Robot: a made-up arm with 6 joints. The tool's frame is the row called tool.
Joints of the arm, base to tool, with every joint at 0 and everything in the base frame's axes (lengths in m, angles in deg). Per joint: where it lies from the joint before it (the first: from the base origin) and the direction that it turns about. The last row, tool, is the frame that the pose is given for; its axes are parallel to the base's.
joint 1: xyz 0.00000 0.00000 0.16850 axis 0 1 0
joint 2: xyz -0.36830 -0.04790 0.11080 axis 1 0 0
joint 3: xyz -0.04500 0.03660 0.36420 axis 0 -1 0
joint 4: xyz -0.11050 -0.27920 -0.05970 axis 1 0 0
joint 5: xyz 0.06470 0.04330 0.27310 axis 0 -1 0
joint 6: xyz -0.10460 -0.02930 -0.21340 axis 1 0 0
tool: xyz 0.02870 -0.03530 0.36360
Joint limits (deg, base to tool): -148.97..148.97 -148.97..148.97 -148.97..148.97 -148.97..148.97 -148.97..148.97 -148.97..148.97
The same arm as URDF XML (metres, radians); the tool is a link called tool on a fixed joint. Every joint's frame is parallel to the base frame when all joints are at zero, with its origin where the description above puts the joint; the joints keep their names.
<robot name="arm">
<joint name="joint 1" type="revolute"><parent link="base_link"/><child link="link1"/><origin xyz="0 0 0.1685"/><axis xyz="0 1 0"/><limit lower="-2.6" upper="2.6"/></joint>
<joint name="joint 2" type="revolute"><parent link="link1"/><child link="link2"/><origin xyz="-0.3683 -0.0479 0.1108"/><axis xyz="1 0 0"/><limit lower="-2.6" upper="2.6"/></joint>
<joint name="joint 3" type="revolute"><parent link="link2"/><child link="link3"/><origin xyz="-0.045 0.0366 0.3642"/><axis xyz="0 -1 0"/><limit lower="-2.6" upper="2.6"/></joint>
<joint name="joint 4" type="revolute"><parent link="link3"/><child link="link4"/><origin xyz="-0.1105 -0.2792 -0.0597"/><axis xyz="1 0 0"/><limit lower="-2.6" upper="2.6"/></joint>
<joint name="joint 5" type="revolute"><parent link="link4"/><child link="link5"/><origin xyz="0.0647 0.0433 0.2731"/><axis xyz="0 -1 0"/><limit lower="-2.6" upper="2.6"/></joint>
<joint name="joint 6" type="revolute"><parent link="link5"/><child link="link6"/><origin xyz="-0.1046 -0.0293 -0.2134"/><axis xyz="1 0 0"/><limit lower="-2.6" upper="2.6"/></joint>
<joint name="tool_joint" type="fixed"><parent link="link6"/><child link="tool"/><origin xyz="0.0287 -0.0353 0.3636"/></joint>
<link name="base_link"/>
<link name="link1"/>
<link name="link2"/>
<link name="link3"/>
<link name="link4"/>
<link name="link5"/>
<link name="link6"/>
<link name="tool"/>
</robot>

